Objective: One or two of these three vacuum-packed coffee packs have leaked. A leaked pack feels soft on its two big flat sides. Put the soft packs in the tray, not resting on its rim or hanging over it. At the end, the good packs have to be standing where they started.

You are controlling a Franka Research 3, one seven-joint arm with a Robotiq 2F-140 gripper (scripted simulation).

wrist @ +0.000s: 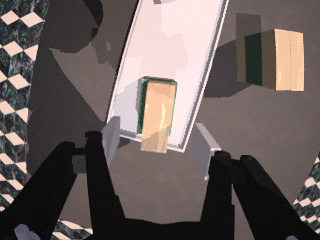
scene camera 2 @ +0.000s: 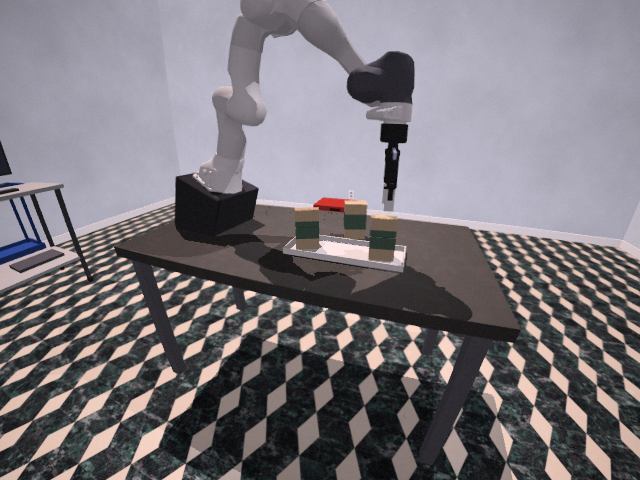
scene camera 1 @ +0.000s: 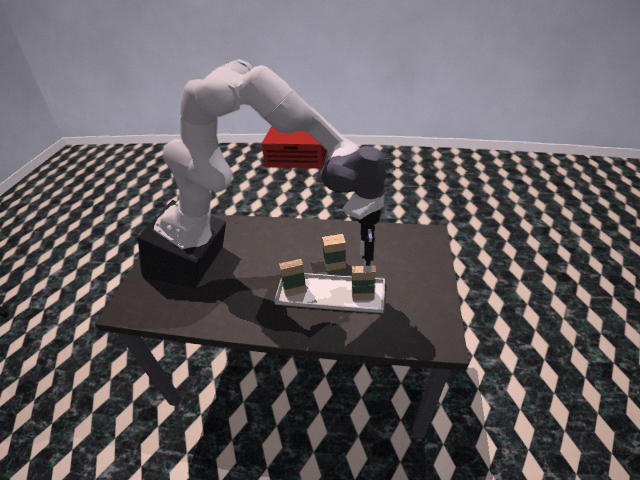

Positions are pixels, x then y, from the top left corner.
Labels:
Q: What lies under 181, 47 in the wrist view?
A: A white tray.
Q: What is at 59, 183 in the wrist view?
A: The gripper.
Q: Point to a white tray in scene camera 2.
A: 342, 250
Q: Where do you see a white tray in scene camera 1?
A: At 322, 291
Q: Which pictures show the gripper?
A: The wrist view, scene camera 2 and scene camera 1: all of them.

